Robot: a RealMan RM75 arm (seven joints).
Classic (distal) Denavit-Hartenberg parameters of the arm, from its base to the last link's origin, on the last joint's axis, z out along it. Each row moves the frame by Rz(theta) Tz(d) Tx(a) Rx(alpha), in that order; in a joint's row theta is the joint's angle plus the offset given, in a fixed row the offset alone. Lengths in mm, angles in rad.
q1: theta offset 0, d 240.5, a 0, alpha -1.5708
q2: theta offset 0, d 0, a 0, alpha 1.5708
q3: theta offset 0, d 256, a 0, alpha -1.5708
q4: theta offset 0, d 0, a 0, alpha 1.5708
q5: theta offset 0, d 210, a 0, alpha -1.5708
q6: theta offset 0, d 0, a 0, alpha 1.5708
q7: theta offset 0, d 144, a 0, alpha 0
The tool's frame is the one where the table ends.
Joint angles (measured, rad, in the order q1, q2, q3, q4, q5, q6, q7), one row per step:
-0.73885, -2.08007, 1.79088, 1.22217, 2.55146, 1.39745, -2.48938
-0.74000, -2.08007, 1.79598, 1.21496, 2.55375, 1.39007, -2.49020
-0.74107, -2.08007, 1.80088, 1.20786, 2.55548, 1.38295, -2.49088
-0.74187, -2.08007, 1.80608, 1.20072, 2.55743, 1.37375, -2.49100
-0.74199, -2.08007, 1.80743, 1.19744, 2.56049, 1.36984, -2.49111
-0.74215, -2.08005, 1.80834, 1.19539, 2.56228, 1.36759, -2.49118
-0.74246, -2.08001, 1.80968, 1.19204, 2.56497, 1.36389, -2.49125
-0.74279, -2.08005, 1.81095, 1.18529, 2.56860, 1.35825, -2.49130
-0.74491, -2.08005, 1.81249, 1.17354, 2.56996, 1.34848, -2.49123
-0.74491, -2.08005, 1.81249, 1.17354, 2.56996, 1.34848, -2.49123
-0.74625, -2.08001, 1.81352, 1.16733, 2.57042, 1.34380, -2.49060
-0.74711, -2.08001, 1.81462, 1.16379, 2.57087, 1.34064, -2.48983
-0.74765, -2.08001, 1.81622, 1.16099, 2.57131, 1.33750, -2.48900
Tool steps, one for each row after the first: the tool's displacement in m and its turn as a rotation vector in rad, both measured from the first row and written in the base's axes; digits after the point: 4 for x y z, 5 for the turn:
-0.0012, 0.0004, -0.0011, 0.00151, 0.00391, -0.00122
-0.0023, 0.0007, -0.0022, 0.00268, 0.00739, -0.00220
-0.0035, 0.0011, -0.0034, 0.00480, 0.01013, -0.00464
-0.0043, 0.0016, -0.0037, 0.00725, 0.01271, -0.00561
-0.0047, 0.0019, -0.0038, 0.00857, 0.01440, -0.00621
-0.0055, 0.0023, -0.0041, 0.01070, 0.01688, -0.00713
-0.0070, 0.0030, -0.0045, 0.01379, 0.02060, -0.00653
-0.0088, 0.0040, -0.0054, 0.01732, 0.02280, -0.00499
-0.0088, 0.0040, -0.0054, 0.01732, 0.02280, -0.00499
-0.0096, 0.0045, -0.0059, 0.01836, 0.02430, -0.00468
-0.0101, 0.0048, -0.0062, 0.01879, 0.02537, -0.00552
-0.0105, 0.0050, -0.0066, 0.01901, 0.02638, -0.00696

